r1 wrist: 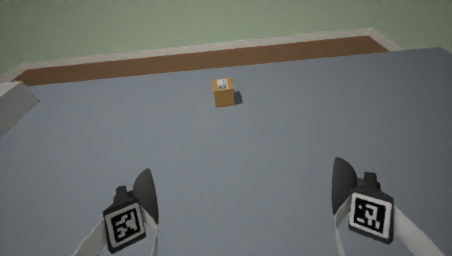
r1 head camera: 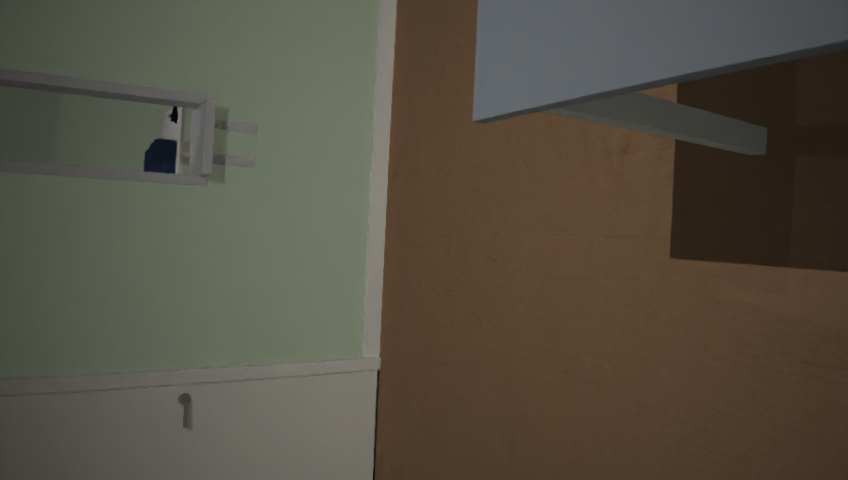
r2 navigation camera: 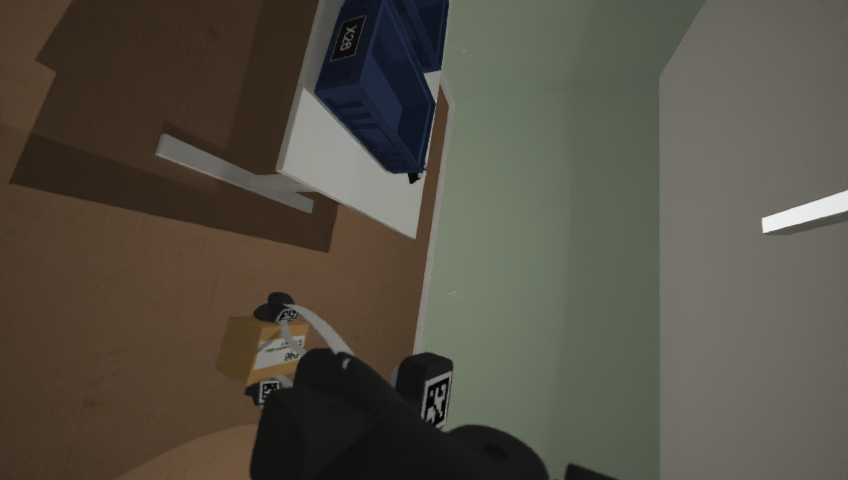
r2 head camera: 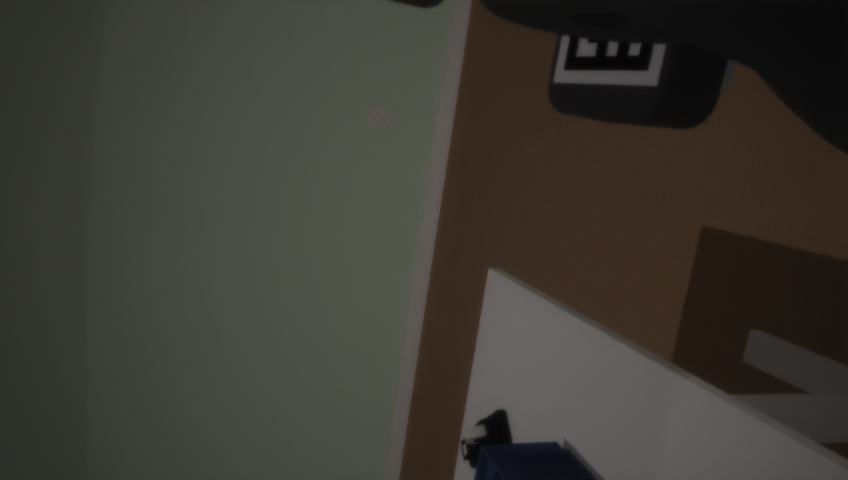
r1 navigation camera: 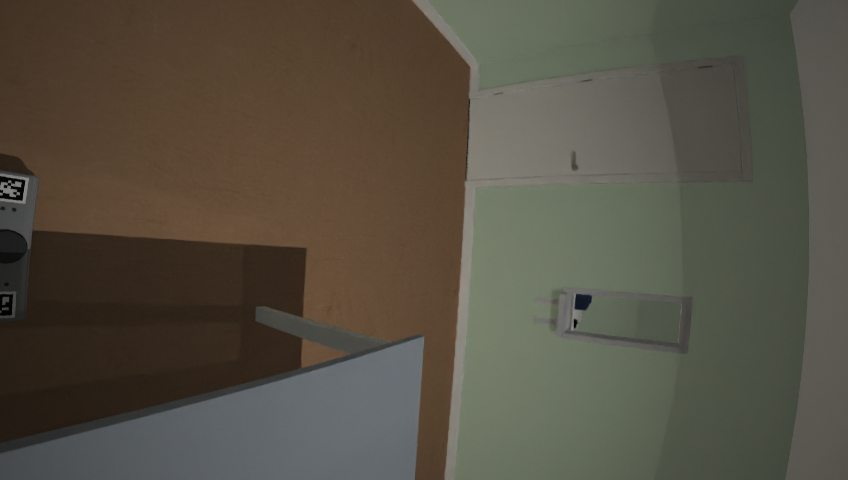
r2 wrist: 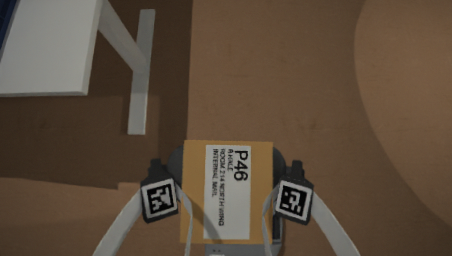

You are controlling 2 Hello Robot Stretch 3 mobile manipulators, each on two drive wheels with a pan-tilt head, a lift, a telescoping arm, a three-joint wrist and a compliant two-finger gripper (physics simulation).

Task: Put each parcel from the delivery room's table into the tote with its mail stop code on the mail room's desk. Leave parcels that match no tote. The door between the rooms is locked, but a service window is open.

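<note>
r1's gripper (r1 wrist: 245, 191) is open over the blue-grey table (r1 wrist: 280, 135) (r1 head camera: 595, 47) (r1 navigation camera: 357, 410). A small orange parcel (r1 wrist: 223, 96) with a white label stands beyond its fingertips; its code is too small to read. r2's gripper (r2 wrist: 227, 165) (r2 navigation camera: 267, 350) is shut on an orange-yellow parcel (r2 wrist: 227, 200) (r2 navigation camera: 236, 350) labelled P46, held above the floor. In the r2 navigation view, a blue tote (r2 navigation camera: 365, 77), its code starting X2, stands on the white desk (r2 navigation camera: 327, 142) (r2 head camera: 571, 362) (r2 wrist: 45, 55), with another blue tote (r2 navigation camera: 437, 29) behind.
The service window frame (r1 head camera: 206, 139) (r1 navigation camera: 685, 324) is in the green wall, beside the closed door (r1 head camera: 267, 428) (r1 navigation camera: 624, 130). A pale block (r1 wrist: 15, 107) shows at the table's left. A black object (r2 head camera: 496, 431) (r2 navigation camera: 414, 176) lies by the tote. A desk leg (r2 wrist: 140, 95) reaches the floor.
</note>
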